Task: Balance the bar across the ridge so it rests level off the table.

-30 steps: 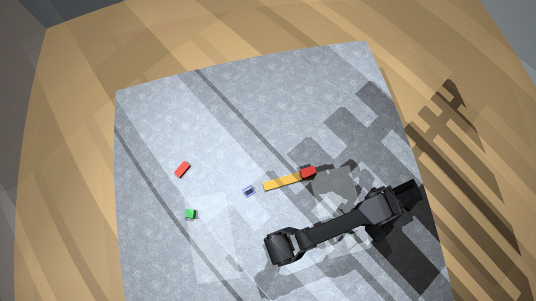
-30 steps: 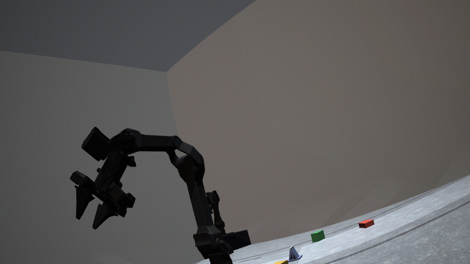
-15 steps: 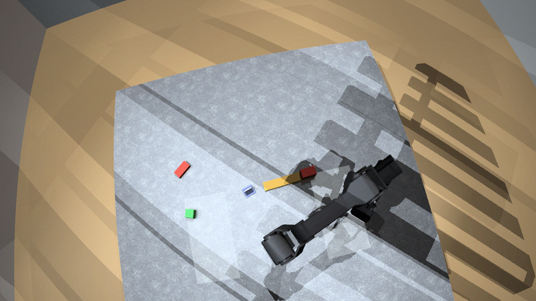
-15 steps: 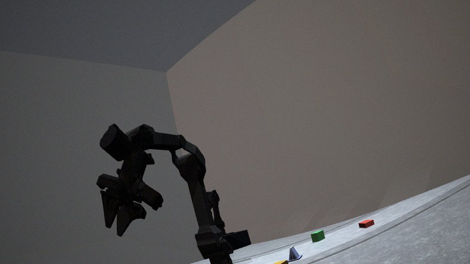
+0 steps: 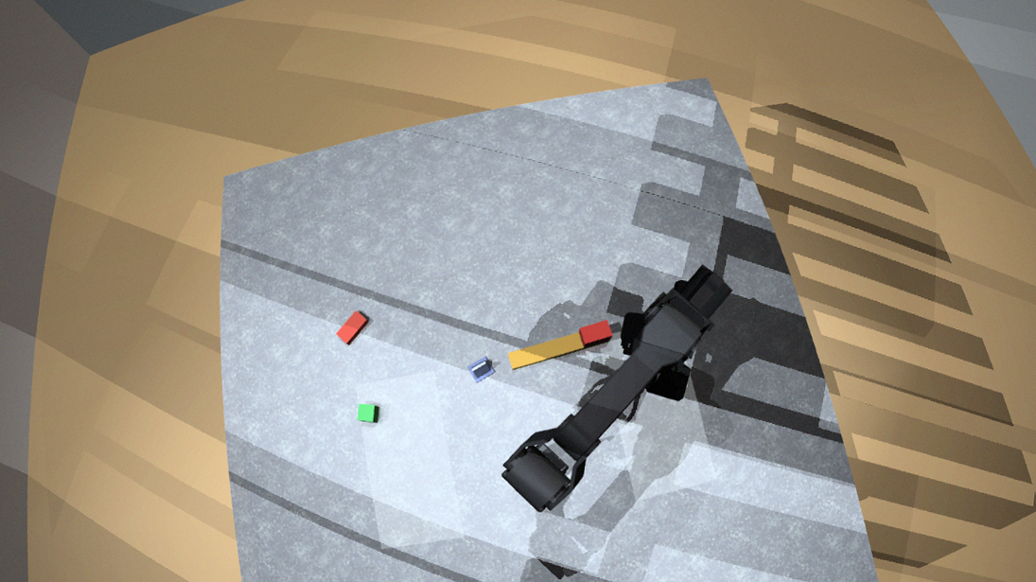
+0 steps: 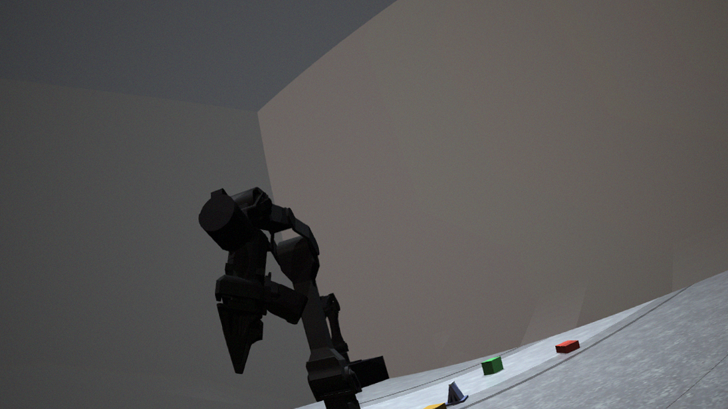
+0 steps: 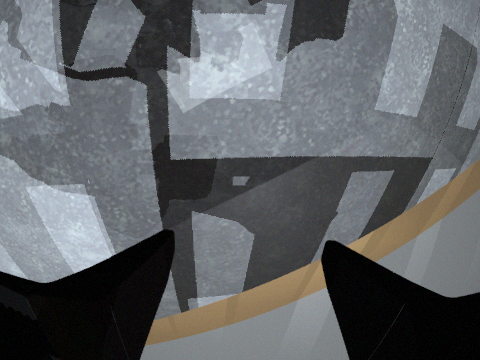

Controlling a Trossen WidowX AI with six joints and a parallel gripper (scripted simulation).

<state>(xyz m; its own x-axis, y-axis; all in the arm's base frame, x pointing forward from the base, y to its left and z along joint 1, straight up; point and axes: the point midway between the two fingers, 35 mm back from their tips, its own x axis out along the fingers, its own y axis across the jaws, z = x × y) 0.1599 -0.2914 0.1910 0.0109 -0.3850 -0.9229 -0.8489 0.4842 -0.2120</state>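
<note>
Right now the dark blue ridge is 370 mm to the left of my gripper tip, 140 mm below it and 70 mm ahead of it. Also, from my gripper tip: red block (620 mm to the left, 200 mm ahead, 150 mm below); then green cube (610 mm to the left, 140 mm below, 20 mm ahead).
</note>
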